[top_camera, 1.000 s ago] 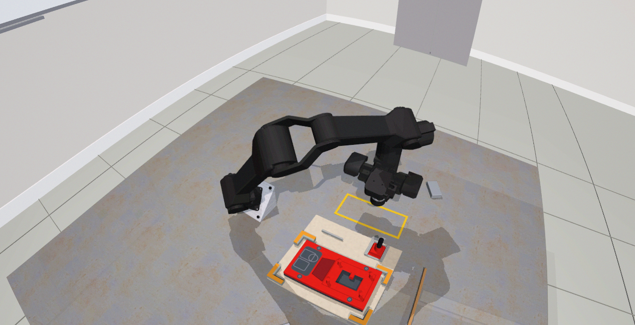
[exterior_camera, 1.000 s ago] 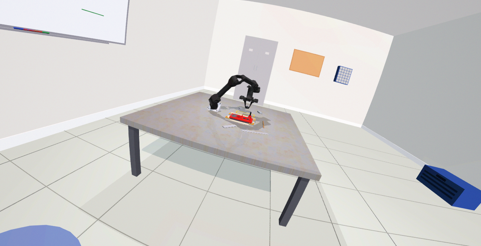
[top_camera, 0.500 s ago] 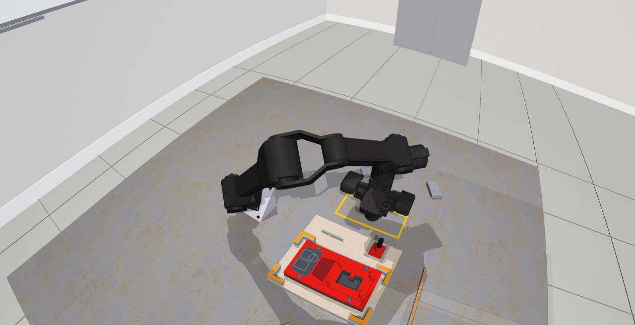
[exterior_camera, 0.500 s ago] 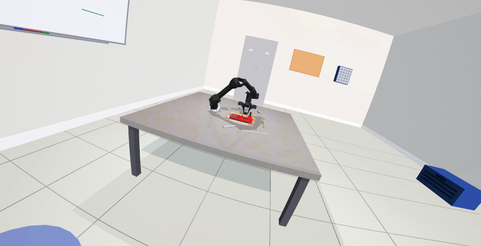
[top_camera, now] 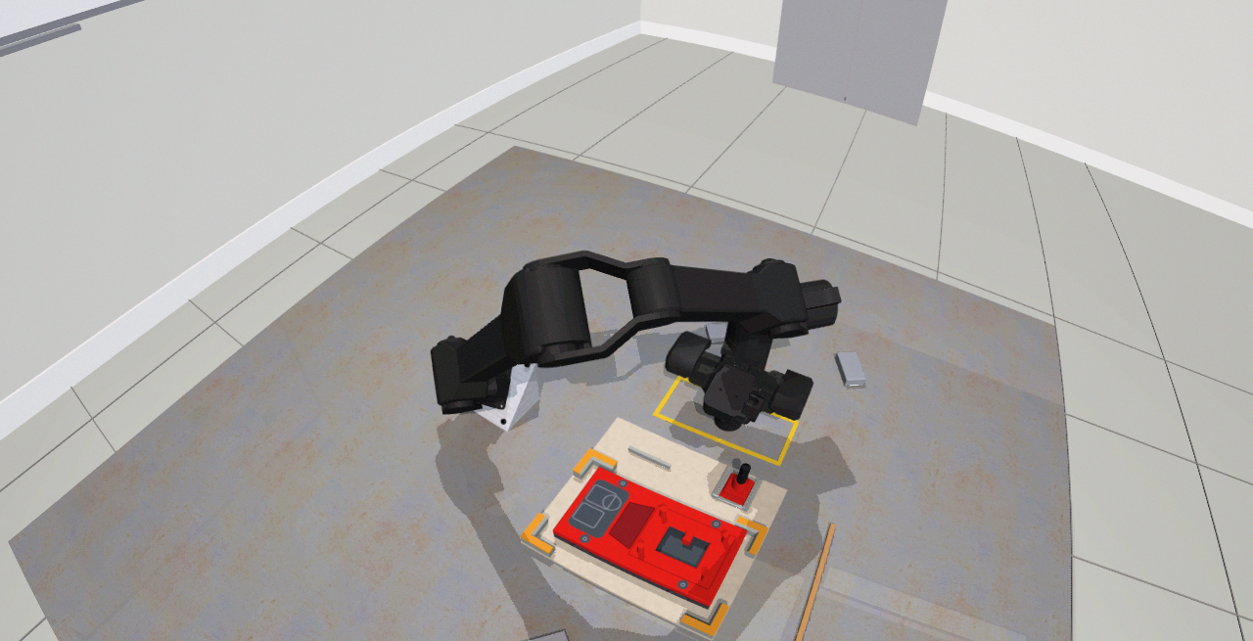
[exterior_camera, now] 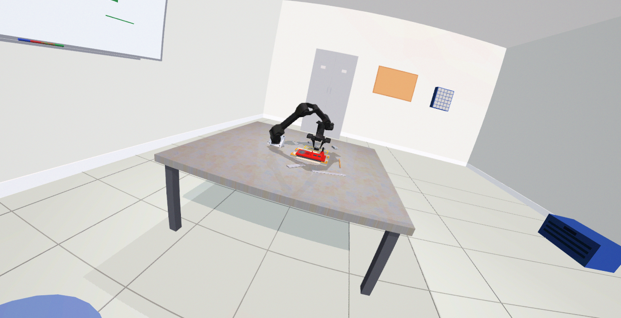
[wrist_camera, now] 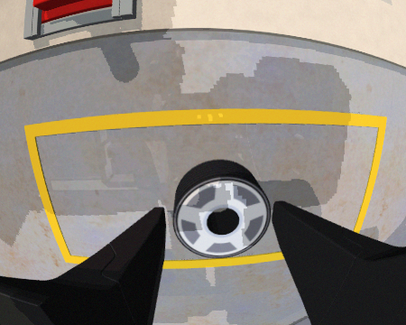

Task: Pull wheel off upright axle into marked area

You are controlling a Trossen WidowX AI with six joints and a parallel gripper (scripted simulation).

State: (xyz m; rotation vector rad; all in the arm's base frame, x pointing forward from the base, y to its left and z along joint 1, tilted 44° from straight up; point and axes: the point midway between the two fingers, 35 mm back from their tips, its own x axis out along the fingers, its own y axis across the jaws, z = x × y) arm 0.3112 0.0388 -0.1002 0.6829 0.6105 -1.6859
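Now: gripper tip right at the wheel. The rest, counted from my gripper tip: grey block (16 cm to the left, 16 cm ahead); black axle (12 cm to the right, 4 cm ahead, 2 cm above); thin orange rod (21 cm to the right, 17 cm ahead, 1 cm below).
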